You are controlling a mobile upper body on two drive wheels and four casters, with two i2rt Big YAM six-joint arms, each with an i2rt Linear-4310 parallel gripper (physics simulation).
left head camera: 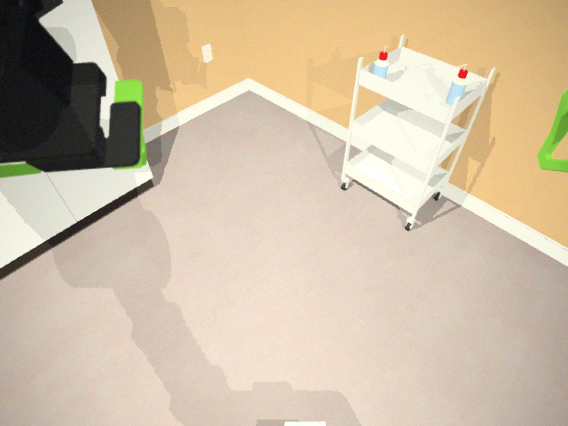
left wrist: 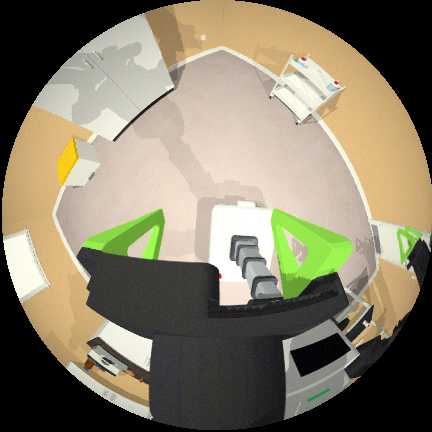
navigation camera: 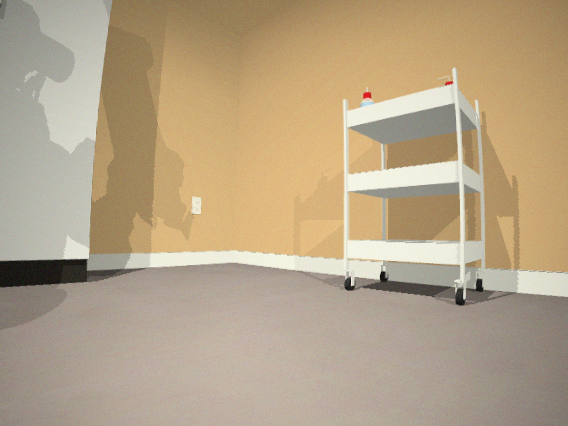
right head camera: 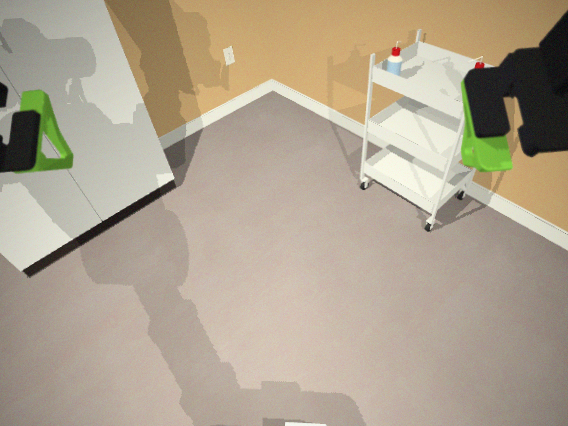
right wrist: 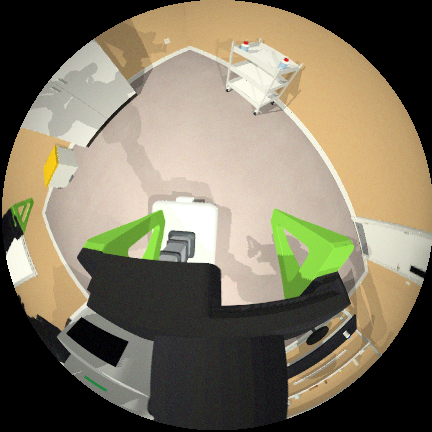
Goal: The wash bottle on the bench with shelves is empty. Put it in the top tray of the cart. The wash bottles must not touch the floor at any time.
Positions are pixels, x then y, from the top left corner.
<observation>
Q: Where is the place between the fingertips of the left gripper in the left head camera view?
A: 91, 161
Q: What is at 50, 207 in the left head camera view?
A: A tall white cabinet.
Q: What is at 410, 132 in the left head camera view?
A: A white three-tier cart.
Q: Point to a white three-tier cart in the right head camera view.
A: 425, 128
</observation>
